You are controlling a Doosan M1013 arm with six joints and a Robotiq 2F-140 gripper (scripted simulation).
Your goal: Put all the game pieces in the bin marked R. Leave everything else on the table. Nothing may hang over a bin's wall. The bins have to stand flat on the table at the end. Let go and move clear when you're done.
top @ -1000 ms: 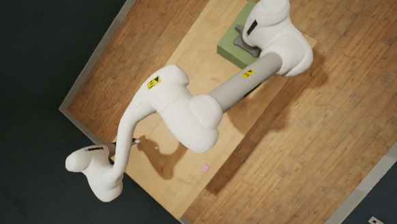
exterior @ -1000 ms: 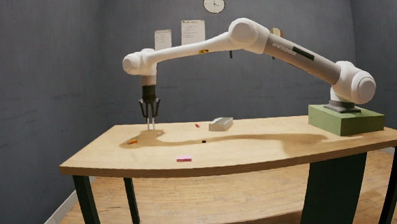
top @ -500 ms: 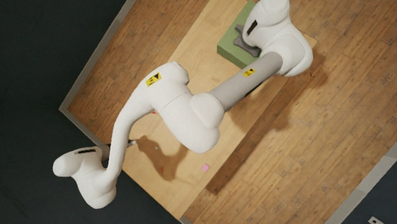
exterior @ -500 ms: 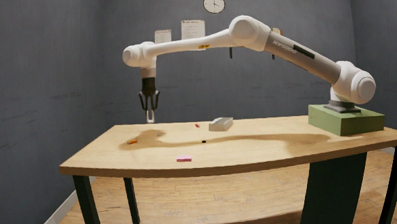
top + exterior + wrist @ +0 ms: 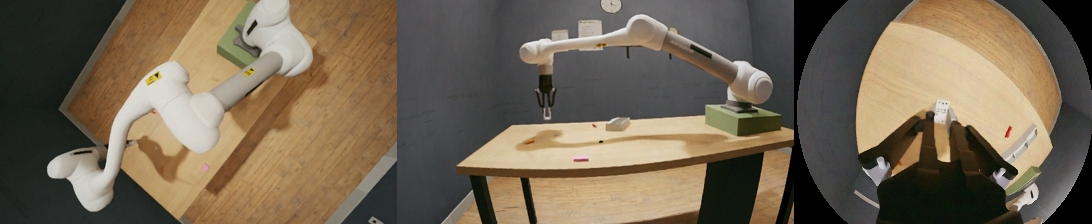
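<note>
Now: hand 170 mm to the right of the white cube, 90 mm above it and 60 mm past it. From my hand the other things lie so: orange piece 310 mm to the left, 90 mm below, 60 mm ahead; then grey bin 400 mm behind, 80 mm below, 20 mm to the left; then red piece 270 mm behind, 90 mm below, 20 mm to the right.
</note>
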